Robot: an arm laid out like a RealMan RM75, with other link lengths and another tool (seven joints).
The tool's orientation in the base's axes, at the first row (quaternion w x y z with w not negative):
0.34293 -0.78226 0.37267 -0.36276
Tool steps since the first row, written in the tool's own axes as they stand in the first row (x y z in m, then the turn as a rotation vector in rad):
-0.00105 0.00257 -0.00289 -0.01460 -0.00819 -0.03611
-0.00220 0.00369 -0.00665 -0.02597 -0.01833 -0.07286
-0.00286 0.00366 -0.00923 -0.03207 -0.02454 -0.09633
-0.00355 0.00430 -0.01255 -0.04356 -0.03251 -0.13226
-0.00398 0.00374 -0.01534 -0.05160 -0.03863 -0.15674
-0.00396 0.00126 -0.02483 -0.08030 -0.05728 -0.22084
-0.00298 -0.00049 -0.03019 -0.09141 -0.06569 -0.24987
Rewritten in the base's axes. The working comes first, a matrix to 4 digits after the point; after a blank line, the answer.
The tool's axes in the first row as the columns of a matrix, in the base's axes (used below as rounded here):
0.4590 -0.3342 0.8231
-0.8318 -0.4870 0.2661
0.3119 -0.8069 -0.5016

-0.00372 -0.00115 -0.00095 -0.03369 0.00652 0.02017
-0.00772 -0.00174 -0.00033 -0.06577 0.01114 0.04324
-0.01013 -0.00186 0.00078 -0.08581 0.01299 0.05812
-0.01340 -0.00248 0.00172 -0.11799 0.01687 0.07899
-0.01570 -0.00259 0.00344 -0.13979 0.02003 0.09370
-0.02268 -0.00393 0.01020 -0.19949 0.03592 0.13195
-0.02605 -0.00532 0.01461 -0.22567 0.04154 0.14983

